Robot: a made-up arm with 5 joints.
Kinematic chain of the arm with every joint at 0, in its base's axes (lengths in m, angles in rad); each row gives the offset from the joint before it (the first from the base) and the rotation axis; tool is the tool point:
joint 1: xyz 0 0 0.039 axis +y
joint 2: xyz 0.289 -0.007 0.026 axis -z
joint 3: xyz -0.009 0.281 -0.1 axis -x
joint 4: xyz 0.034 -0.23 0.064 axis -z
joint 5: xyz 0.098 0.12 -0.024 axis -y
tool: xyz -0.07 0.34 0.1
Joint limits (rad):
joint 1: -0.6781..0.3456
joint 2: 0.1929..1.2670
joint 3: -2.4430..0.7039
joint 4: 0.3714..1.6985
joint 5: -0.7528..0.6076
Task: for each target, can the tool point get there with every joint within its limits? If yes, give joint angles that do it. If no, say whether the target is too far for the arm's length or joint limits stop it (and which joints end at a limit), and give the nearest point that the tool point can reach.
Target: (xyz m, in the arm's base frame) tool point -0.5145 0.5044 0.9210
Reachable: no: joint limits stop it (at a limit: joint 1, joint 2, joint 4) | nearest point 0.3217 0.2724 0.4882 | short by 0.970 m
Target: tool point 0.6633 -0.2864 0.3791
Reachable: yes | joints -0.3365 1.0342 0.2397 1.0356 -0.5978
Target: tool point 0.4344 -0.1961 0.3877
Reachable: yes | joints -0.5552 1.0296 -1.5820 0.5313 -0.1742
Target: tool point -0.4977 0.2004 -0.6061
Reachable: no: joint limits stop it (at a limit: joint 1, joint 2, joint 4, joint 5) | nearest point 0.2474 -0.4619 -0.4476 | short by 1.009 m
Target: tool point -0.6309 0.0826 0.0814
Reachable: no: joint limits stop it (at a limit: joint 1, joint 2, joint 4) | nearest point 0.3106 -0.1552 0.3259 | short by 1.001 m
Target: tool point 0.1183 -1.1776 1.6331
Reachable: no: too far | nearest point 0.2394 -0.3971 0.6291 | short by 1.277 m
